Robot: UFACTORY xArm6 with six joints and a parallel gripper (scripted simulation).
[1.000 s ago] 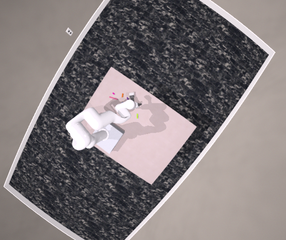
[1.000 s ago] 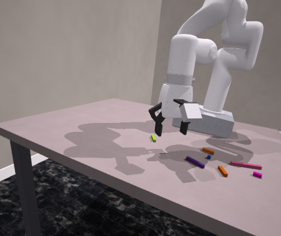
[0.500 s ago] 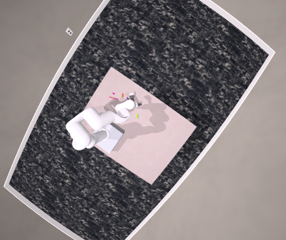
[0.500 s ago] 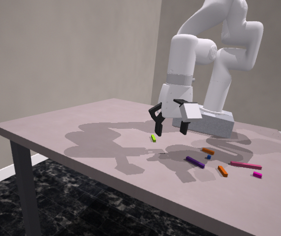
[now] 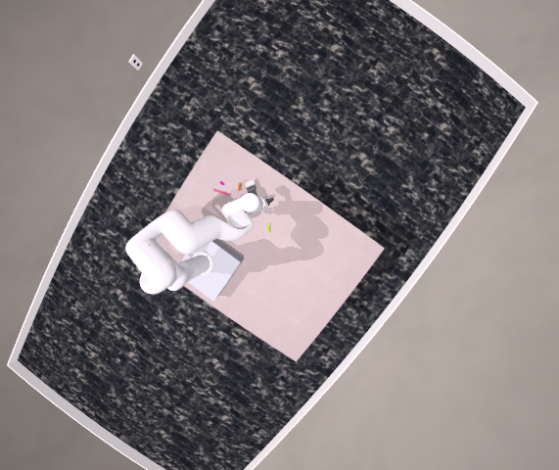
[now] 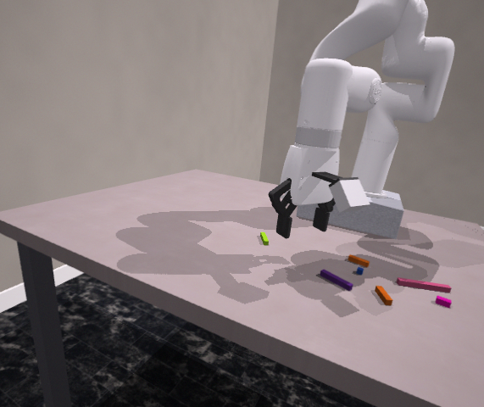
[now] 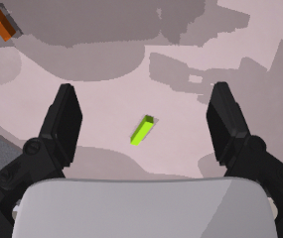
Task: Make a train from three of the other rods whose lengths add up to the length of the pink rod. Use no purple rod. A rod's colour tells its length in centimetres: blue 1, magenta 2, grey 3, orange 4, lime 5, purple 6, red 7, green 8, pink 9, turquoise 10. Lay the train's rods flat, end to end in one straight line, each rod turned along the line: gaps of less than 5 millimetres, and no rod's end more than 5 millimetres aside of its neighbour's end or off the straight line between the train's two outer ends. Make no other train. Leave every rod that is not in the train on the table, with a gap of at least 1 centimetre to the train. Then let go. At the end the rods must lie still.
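The blue rod lies 50 mm behind my hand, 110 mm to the left of it and 70 mm below it. Also, from my hand: lime rod (60 mm behind, 100 mm to the right, 70 mm below); purple rod (10 mm ahead, 80 mm to the left, 70 mm below); pink rod (80 mm behind, 220 mm to the left, 70 mm below).
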